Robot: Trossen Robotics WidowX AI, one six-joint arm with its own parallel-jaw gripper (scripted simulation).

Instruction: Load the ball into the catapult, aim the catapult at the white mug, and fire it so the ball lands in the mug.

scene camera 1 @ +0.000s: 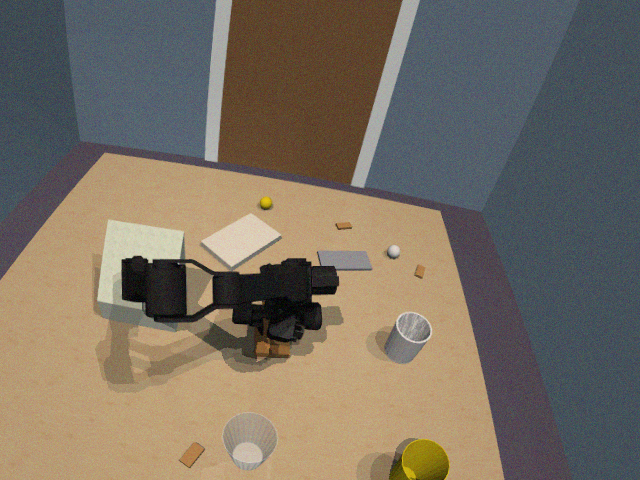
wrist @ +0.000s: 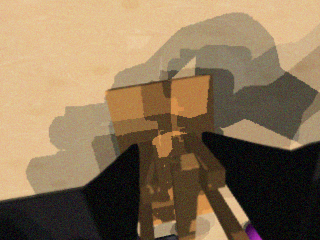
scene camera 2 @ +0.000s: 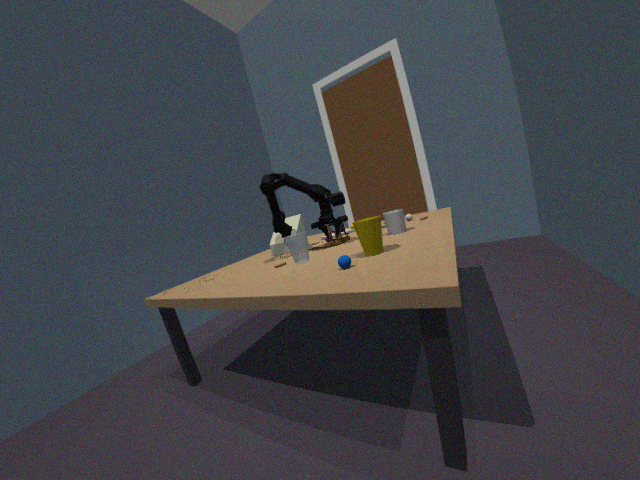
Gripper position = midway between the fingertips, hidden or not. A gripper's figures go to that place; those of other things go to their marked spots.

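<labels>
My gripper (scene camera 1: 272,334) is 92 cm from the lens, and a wooden catapult (scene camera 1: 264,347) is also 92 cm from the lens. I see a white mug (scene camera 1: 410,333), which is 102 cm from the lens. The marked spots on the wooden catapult and the white mug are 36 cm apart. Then there is a grey slab (scene camera 1: 342,260), 116 cm from the lens.
</labels>
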